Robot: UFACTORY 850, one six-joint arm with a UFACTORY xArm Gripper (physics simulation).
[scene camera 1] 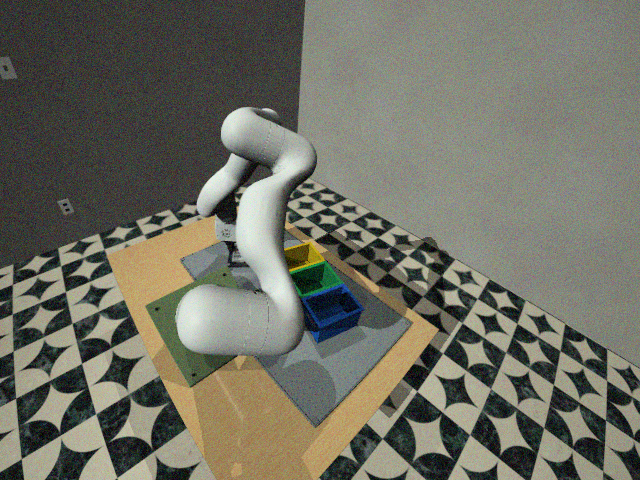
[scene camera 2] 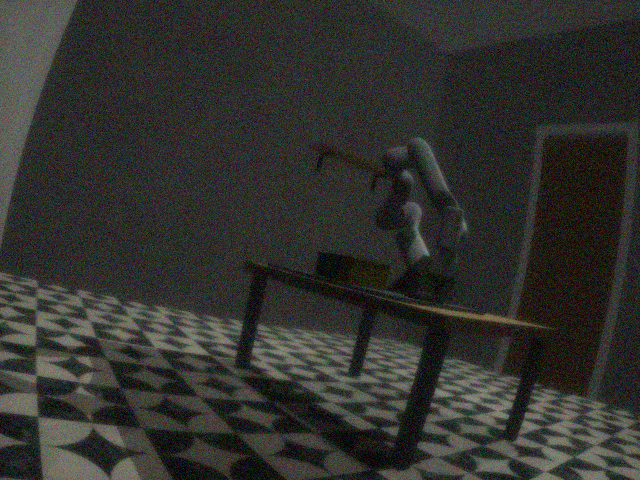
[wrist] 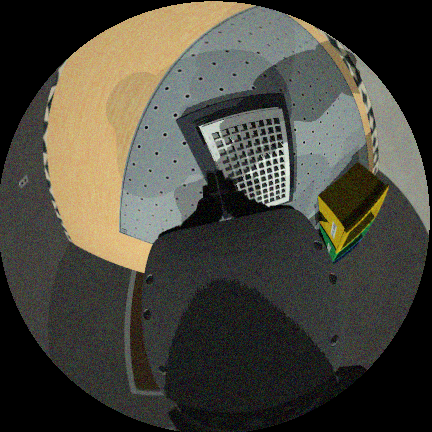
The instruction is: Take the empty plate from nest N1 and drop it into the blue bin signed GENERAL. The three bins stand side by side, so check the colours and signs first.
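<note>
The pale plate (wrist: pixel 272 155) (scene camera 1: pixel 238 256), with a grid of square wells, lies in a dark nest (wrist: pixel 230 104). No N1 mark is readable. My gripper (wrist: pixel 216 182) (scene camera 1: pixel 231 254) is shut and empty. In the wrist view its fingers overlap the near left edge of the plate and nest; their height above them is unclear, and the gripper hides the near part of the plate. The blue bin (scene camera 1: pixel 338 326) stands at the near end of the bin row in scene camera 1, and a sliver of it shows in the wrist view. No GENERAL sign is readable.
The green bin (scene camera 1: pixel 316 277) (wrist: pixel 329 245) stands between the blue bin and the yellow bin (scene camera 1: pixel 306 262) (wrist: pixel 330 216). All three are on the grey perforated board (scene camera 1: pixel 361 356) (wrist: pixel 155 175). A green panel (scene camera 1: pixel 173 320) lies beside the arm's base on the wooden table (scene camera 1: pixel 129 268).
</note>
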